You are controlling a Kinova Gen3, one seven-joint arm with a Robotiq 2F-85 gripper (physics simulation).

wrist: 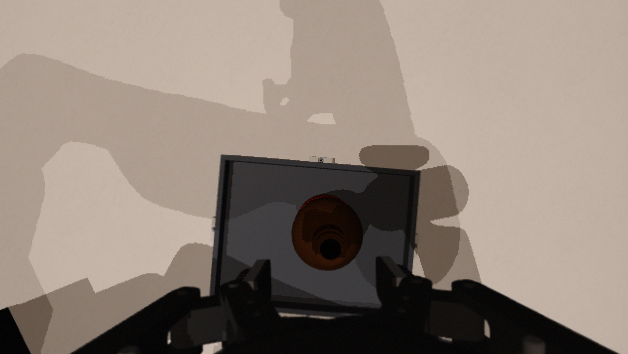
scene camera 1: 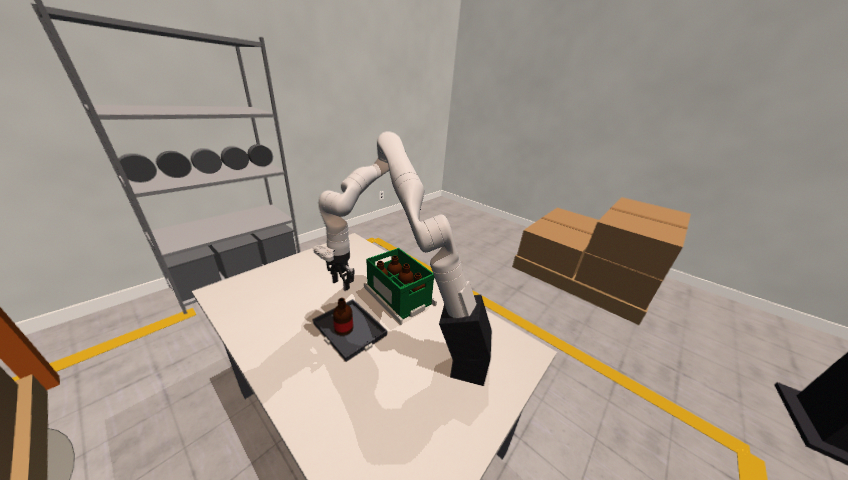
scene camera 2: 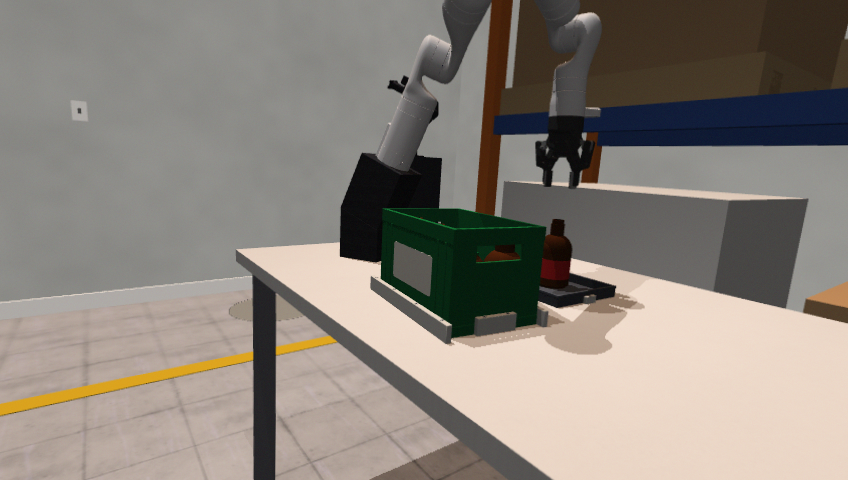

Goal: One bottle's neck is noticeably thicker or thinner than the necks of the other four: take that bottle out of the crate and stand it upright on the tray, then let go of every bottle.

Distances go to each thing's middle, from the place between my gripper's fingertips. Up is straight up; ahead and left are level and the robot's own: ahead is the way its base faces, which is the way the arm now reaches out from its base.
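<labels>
Dark tray (scene camera 1: 366,329): 20 mm to the right of my hand, 10 mm behind it, 220 mm below it. Green crate (scene camera 2: 435,265): 140 mm below my hand, 40 mm behind it, 310 mm to the right of it. Going by their middles, the dark tray is the nearest to my hand of the things named here.
</labels>
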